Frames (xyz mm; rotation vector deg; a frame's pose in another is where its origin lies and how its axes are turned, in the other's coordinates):
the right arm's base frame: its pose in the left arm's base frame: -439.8 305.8 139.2 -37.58 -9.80 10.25
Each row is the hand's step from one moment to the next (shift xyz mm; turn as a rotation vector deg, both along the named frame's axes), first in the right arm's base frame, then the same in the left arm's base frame.
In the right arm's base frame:
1: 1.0 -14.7 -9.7 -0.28 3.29 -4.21
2: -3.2 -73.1 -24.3 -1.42 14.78 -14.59
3: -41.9 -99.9 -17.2 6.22 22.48 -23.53
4: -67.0 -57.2 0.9 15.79 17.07 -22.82
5: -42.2 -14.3 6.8 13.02 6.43 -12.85
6: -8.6 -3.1 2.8 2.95 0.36 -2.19
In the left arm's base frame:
1: 4.7 -16.9 1.6 0.26 0.02 -5.34
2: 10.2 -71.9 25.9 0.10 2.60 -20.65
3: -25.9 -97.0 44.1 8.57 5.00 -31.61
4: -58.9 -58.6 29.3 18.31 3.30 -26.74
5: -40.8 -16.3 9.9 14.67 0.28 -12.68
6: -8.6 -2.6 3.2 3.29 -0.36 -1.63

